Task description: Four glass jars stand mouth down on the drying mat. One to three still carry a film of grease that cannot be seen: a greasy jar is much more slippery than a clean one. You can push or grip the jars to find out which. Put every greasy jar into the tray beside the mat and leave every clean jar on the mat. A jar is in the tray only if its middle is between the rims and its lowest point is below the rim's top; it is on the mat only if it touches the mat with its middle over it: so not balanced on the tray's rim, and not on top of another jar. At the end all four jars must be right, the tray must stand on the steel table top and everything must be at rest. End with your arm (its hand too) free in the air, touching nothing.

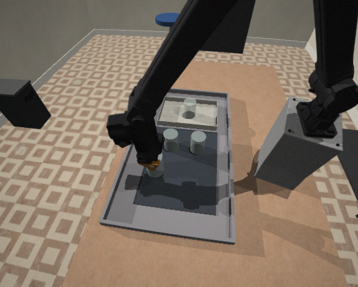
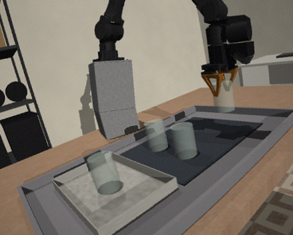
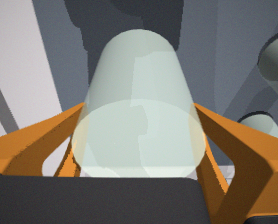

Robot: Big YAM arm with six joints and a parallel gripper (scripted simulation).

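Right now my hand is 9 cm past the pale tray, 41 cm to the left of it and 13 cm above it. From my hand the other things lie so: dark drying mat 8 cm behind, 9 cm to the right, 14 cm below; then rimmed steel table top 7 cm behind, 20 cm to the right, 14 cm below.
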